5 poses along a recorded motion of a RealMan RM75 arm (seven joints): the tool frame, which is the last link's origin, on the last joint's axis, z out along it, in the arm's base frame.
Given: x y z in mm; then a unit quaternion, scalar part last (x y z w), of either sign.
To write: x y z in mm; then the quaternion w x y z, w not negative. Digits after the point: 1 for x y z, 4 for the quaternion.
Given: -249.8, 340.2, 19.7, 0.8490, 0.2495, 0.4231, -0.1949
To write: -249.8, 340.2, 19.7, 0.1949, -0.8490, -0.2495, -0.4231
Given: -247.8, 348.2, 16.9, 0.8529, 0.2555, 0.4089, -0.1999
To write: -247.8, 348.2, 16.9, 0.1999, -0.8529, -0.2555, -0.4089
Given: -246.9, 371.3, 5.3, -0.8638, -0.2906, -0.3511, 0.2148
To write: -246.9, 371.3, 5.3, 0.2148, -0.8638, -0.2906, -0.3511
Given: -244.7, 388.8, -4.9, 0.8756, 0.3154, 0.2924, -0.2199
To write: -244.7, 388.8, -4.9, 0.2199, -0.8756, -0.3154, -0.2924
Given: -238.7, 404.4, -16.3, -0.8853, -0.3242, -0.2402, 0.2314
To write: -238.7, 404.4, -16.3, 0.2314, -0.8853, -0.3242, -0.2402
